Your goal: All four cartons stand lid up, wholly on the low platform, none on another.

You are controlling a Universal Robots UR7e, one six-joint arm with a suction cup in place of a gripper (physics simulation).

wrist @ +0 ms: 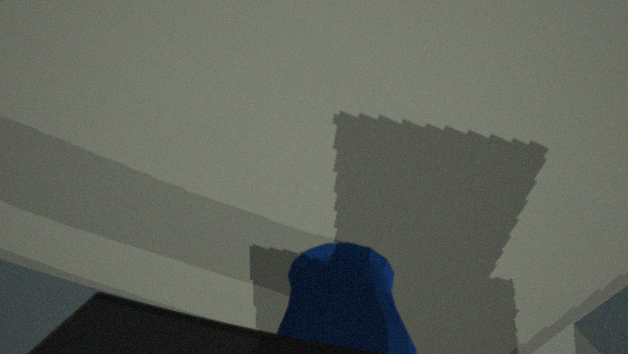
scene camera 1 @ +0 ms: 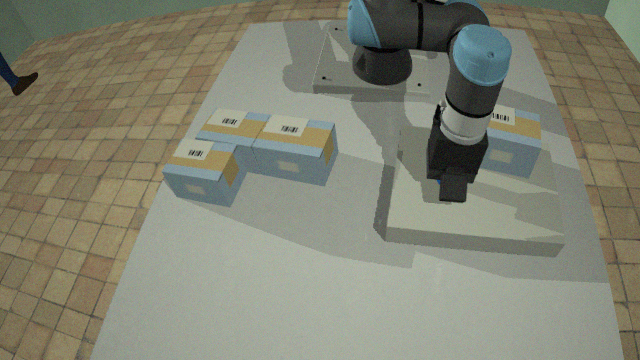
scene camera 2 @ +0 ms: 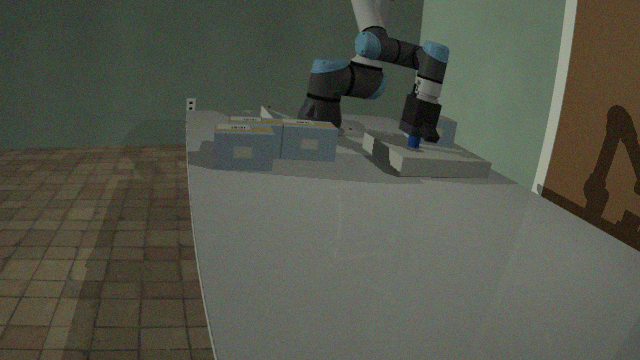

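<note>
A low platform is stuck to my suction cup.
</note>
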